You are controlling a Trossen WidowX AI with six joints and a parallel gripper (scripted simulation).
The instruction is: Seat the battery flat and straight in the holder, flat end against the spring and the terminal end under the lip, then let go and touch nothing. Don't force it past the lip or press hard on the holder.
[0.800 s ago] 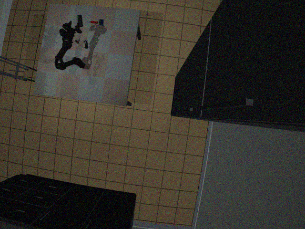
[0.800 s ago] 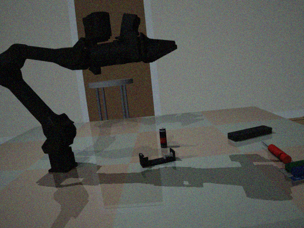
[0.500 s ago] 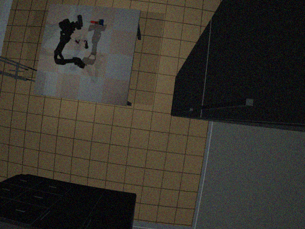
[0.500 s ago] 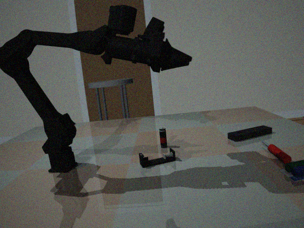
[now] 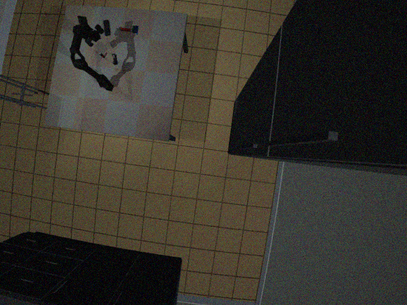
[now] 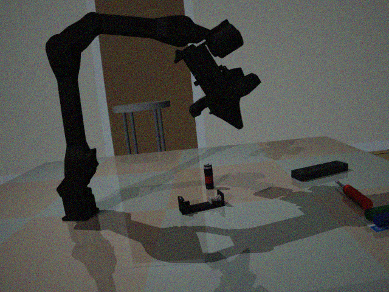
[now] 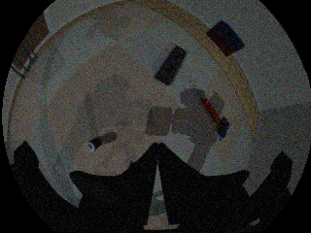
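Now: gripper tip 120 mm above the battery, 90 mm past it and 40 mm to the right of it. The rest, counted from my gripper tip: red-handled screwdriver (230 mm ahead, 150 mm below, 50 mm to the right).
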